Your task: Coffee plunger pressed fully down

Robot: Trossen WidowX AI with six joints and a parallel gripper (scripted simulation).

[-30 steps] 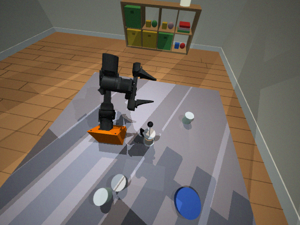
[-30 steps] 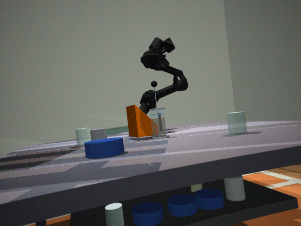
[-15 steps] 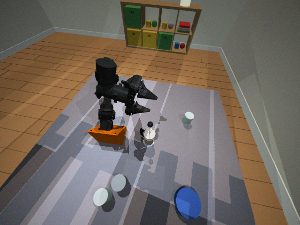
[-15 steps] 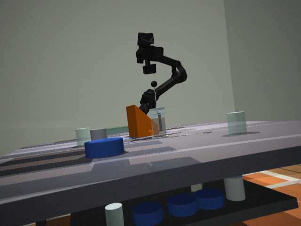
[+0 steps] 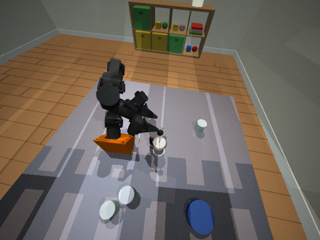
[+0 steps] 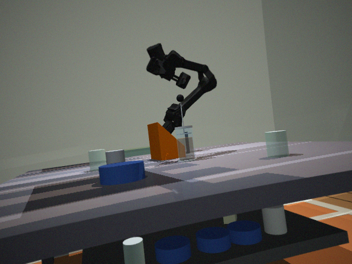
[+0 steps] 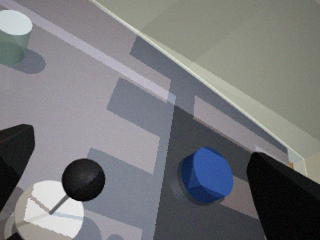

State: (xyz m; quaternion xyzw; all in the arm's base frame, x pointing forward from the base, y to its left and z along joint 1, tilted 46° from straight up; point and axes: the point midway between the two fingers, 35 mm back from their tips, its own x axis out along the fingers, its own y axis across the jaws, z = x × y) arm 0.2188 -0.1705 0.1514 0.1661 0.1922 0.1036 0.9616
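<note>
Now: gripper tip 1 cm to the right of the glass coffee press and 20 cm above it.
</note>
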